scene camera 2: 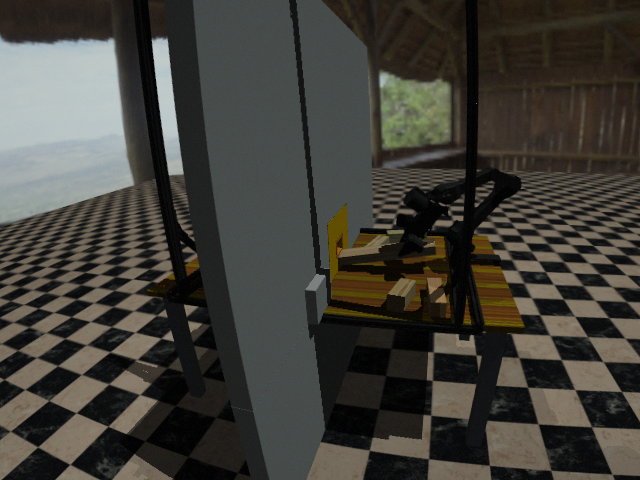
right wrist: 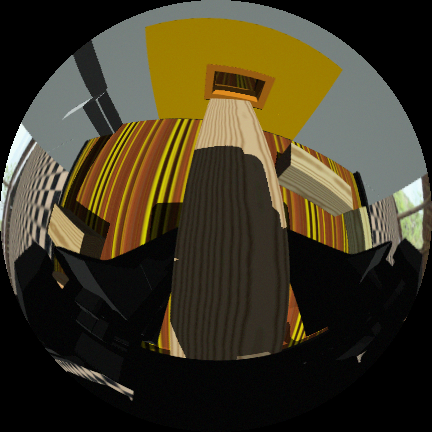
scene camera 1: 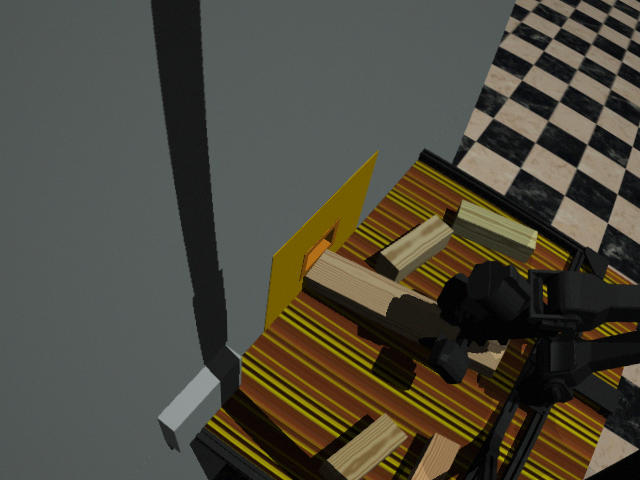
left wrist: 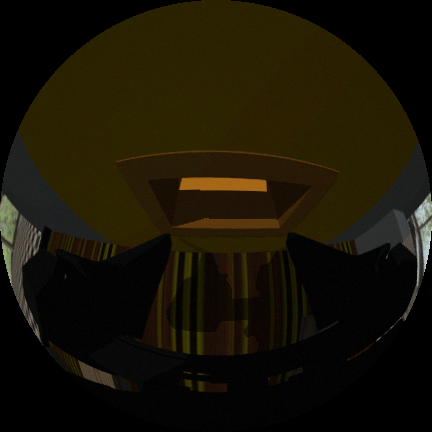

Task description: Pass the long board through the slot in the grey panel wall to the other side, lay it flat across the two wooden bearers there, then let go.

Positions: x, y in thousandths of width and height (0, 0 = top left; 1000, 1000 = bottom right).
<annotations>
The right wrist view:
my right gripper: 534, 538
slot: 596, 228
grey block: 219, 272
</annotations>
